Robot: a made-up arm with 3 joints. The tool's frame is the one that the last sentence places.
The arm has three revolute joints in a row. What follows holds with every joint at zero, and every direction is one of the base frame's.
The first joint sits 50 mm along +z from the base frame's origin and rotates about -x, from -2.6 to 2.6 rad.
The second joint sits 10 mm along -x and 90 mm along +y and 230 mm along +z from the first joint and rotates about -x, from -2.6 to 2.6 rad.
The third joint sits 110 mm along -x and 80 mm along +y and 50 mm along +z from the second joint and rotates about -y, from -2.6 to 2.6 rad.
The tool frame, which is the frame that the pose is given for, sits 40 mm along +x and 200 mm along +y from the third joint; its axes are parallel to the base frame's.
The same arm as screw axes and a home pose.
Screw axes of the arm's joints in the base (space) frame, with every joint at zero. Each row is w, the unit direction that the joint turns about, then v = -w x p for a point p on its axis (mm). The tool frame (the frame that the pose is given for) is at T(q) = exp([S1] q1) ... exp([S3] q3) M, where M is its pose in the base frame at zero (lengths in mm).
S1: w -1 0 0 v 0.0 -50.0 0.0
S2: w -1 0 0 v 0.0 -280.0 90.0
S3: w 0 -1 0 v 330.0 0.0 120.0
M: xyz -80.0 370.0 330.0 (mm) rpy 0.0000 0.0000 0.0000 (rad, as in URDF)
Joint limits (rad, base to tool): -2.6000..2.6000 -2.6000..2.6000 -2.6000..2.6000

